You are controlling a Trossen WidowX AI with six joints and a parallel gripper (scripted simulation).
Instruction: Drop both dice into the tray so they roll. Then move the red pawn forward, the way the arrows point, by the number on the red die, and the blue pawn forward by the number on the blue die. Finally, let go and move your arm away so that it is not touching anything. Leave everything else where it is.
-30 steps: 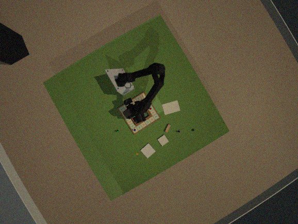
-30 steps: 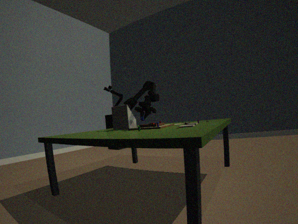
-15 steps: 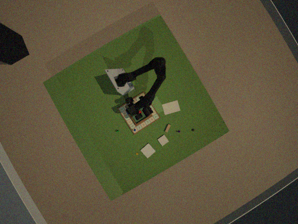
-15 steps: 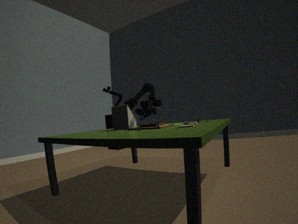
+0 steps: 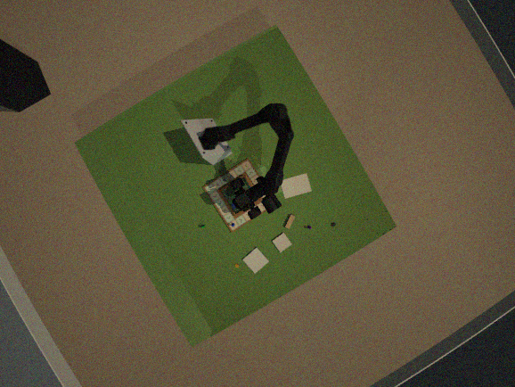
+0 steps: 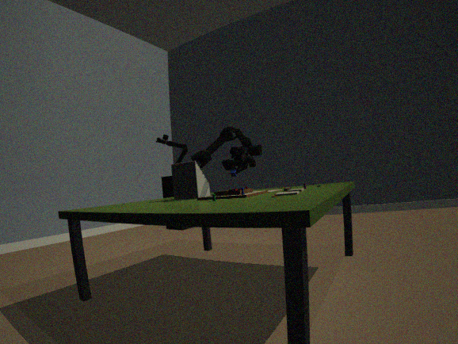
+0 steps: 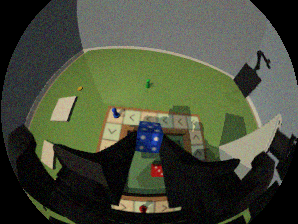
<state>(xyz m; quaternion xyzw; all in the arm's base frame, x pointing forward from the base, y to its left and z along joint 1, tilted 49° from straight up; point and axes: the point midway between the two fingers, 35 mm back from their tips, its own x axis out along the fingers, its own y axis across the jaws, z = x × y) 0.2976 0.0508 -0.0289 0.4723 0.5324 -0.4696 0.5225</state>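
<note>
The red pawn is 14 cm to the left of my gripper tip, 9 cm below it and 2 cm behind it. The rest, counted from my gripper tip: blue pawn 9 cm below, 9 cm ahead, 7 cm to the right; then wooden block 21 cm to the left, 21 cm ahead, 11 cm below; then green pawn 21 cm to the right, 11 cm below, 3 cm ahead.
</note>
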